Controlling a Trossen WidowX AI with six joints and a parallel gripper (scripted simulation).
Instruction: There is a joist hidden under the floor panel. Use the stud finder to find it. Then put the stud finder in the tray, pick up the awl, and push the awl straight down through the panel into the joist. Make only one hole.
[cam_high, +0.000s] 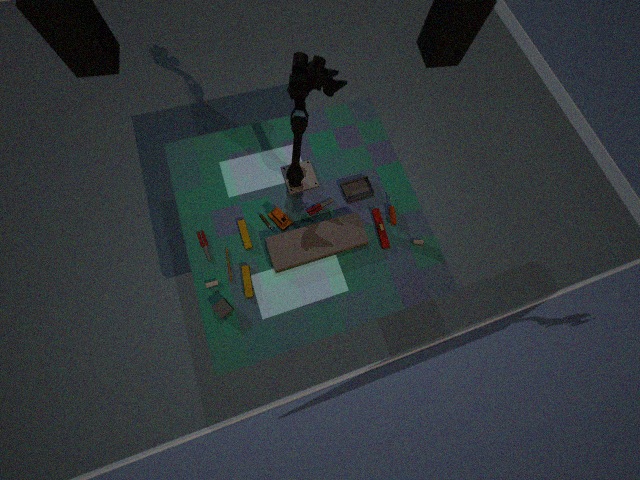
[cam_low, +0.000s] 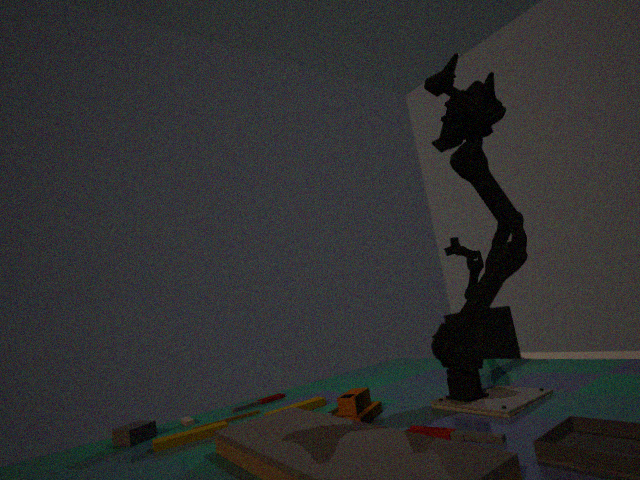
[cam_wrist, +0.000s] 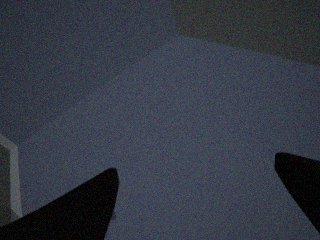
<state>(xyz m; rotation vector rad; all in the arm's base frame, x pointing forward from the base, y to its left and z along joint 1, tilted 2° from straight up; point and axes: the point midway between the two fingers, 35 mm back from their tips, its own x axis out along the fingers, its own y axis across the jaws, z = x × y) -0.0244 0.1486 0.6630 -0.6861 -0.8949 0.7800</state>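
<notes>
Right now the stud finder is 64 cm below my gripper tip, 29 cm to the right of it and 25 cm ahead of it. From my gripper tip the other things lie so: red level 67 cm below, 38 cm ahead, 24 cm to the left; grey tray 67 cm below, 16 cm to the left, 13 cm ahead; brown-handled awl 68 cm below, 36 cm to the right, 26 cm ahead.
</notes>
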